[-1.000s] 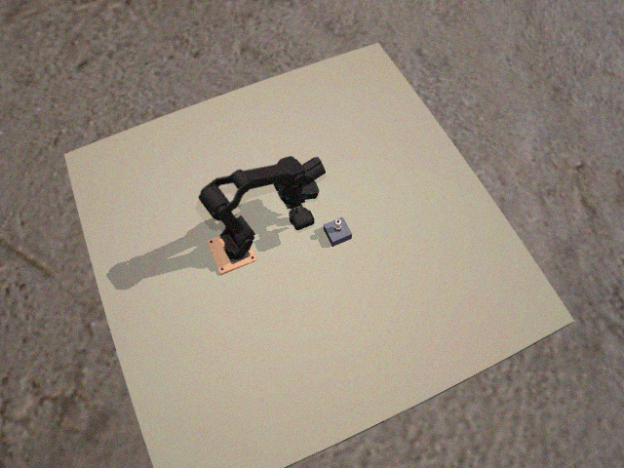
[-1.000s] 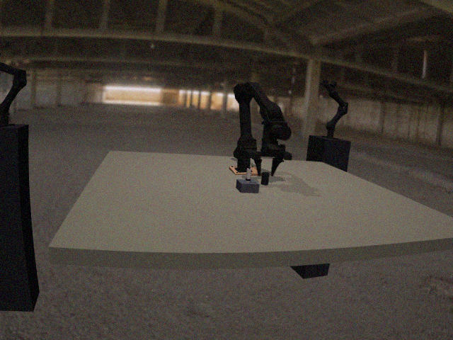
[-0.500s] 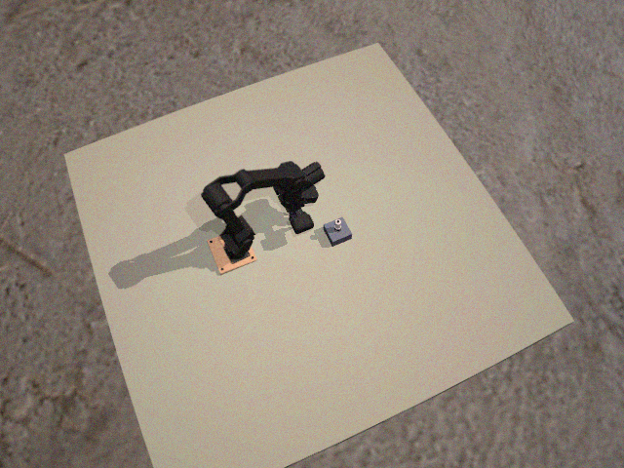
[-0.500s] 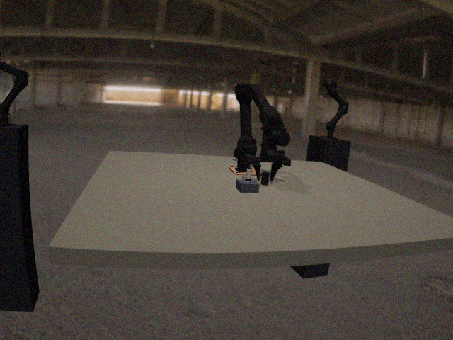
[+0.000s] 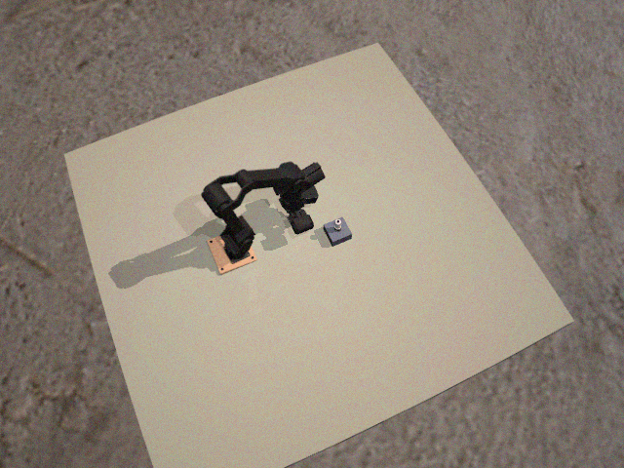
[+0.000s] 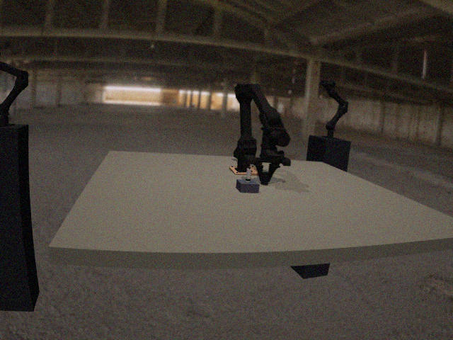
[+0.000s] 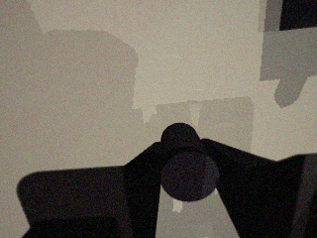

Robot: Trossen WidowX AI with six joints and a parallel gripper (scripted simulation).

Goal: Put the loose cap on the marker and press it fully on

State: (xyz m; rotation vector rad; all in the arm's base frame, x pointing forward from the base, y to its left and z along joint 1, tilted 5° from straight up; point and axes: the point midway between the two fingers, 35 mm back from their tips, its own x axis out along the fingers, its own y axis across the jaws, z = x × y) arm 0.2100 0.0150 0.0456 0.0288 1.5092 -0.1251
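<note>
The holder block lies 11 cm to the right of my gripper tip and 10 cm ahead of it. Round my gripper tip: dark marker cap: 1 cm above.
</note>
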